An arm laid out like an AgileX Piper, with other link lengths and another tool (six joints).
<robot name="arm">
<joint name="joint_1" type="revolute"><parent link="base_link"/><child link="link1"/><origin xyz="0 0 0.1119" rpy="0 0 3.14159"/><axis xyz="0 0 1"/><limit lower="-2.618" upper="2.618"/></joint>
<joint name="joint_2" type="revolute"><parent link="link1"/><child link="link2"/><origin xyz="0 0 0" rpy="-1.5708 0 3.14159"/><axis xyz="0 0 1"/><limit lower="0" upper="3.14"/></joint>
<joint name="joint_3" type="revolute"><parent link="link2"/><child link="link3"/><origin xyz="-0.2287 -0.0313 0" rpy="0 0 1.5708"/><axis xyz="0 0 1"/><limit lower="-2.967" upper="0"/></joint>
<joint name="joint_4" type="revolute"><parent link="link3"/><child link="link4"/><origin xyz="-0.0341 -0.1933 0" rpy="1.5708 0 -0.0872"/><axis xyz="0 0 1"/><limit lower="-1.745" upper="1.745"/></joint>
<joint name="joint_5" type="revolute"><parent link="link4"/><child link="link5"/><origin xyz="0 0 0" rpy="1.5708 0 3.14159"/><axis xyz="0 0 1"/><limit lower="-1.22" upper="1.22"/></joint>
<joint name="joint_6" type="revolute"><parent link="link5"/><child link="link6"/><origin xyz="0 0.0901 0" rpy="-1.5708 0 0"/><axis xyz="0 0 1"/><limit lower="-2.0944" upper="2.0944"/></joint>
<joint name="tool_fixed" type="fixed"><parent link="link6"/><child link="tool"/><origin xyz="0.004 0.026 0.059" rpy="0.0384 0 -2.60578"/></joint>
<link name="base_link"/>
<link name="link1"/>
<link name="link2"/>
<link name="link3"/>
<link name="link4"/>
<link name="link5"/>
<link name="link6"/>
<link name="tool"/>
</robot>
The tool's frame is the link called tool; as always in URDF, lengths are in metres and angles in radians.
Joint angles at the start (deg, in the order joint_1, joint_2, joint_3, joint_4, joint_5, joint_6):
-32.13, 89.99, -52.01, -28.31, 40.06, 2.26
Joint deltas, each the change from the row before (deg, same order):
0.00, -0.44, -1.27, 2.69, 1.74, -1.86
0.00, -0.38, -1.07, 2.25, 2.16, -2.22
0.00, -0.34, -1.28, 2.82, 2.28, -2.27
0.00, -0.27, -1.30, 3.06, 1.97, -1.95
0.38, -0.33, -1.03, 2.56, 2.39, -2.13
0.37, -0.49, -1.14, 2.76, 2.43, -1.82
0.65, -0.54, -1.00, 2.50, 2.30, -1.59
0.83, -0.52, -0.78, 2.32, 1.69, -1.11
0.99, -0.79, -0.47, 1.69, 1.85, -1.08
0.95, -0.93, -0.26, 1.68, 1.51, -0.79
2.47, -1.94, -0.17, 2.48, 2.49, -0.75
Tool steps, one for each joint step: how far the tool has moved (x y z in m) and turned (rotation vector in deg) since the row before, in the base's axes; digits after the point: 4 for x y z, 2 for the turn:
0.0008, 0.0021, 0.0036, 1.26, -0.33, -0.43
-0.0005, 0.0025, 0.0027, 1.27, 0.55, 0.10
0.0003, 0.0034, 0.0027, 1.75, 0.20, -0.03
0.0014, 0.0039, 0.0025, 1.99, -0.35, -0.17
0.0009, 0.0057, 0.0019, 1.96, 0.41, 0.66
0.0012, 0.0063, 0.0030, 2.12, -0.05, 0.44
0.0018, 0.0073, 0.0030, 2.01, -0.09, 0.81
0.0028, 0.0077, 0.0027, 1.83, -0.48, 0.82
0.0012, 0.0081, 0.0030, 1.46, -0.04, 1.26
0.0009, 0.0081, 0.0031, 1.40, -0.33, 1.06
0.0016, 0.0167, 0.0059, 2.14, -0.62, 2.35

